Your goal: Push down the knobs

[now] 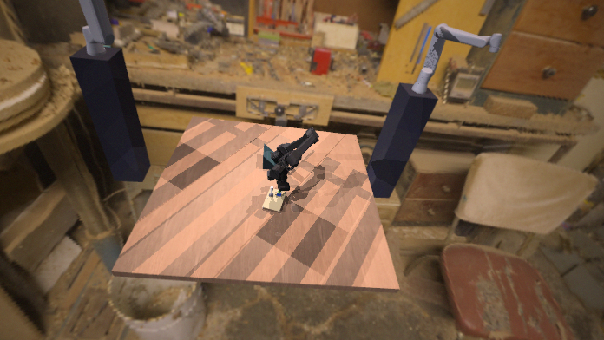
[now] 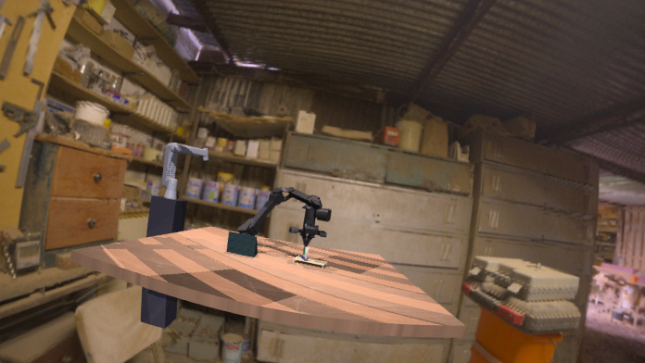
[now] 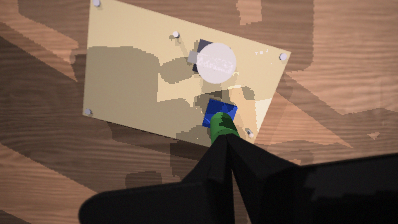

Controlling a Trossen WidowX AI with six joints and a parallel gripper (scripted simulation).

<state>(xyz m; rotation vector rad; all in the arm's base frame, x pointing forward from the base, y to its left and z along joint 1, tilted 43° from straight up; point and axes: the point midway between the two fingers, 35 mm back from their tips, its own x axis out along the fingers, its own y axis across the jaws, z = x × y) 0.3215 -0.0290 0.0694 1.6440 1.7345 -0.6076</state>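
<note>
Right now the grey knob is 10 mm ahead of my gripper tip and 50 mm to the right of it. Round my gripper tip: potentiometer with knob 10 mm ahead, 50 mm to the right, 20 mm below; green knob 20 mm below.
</note>
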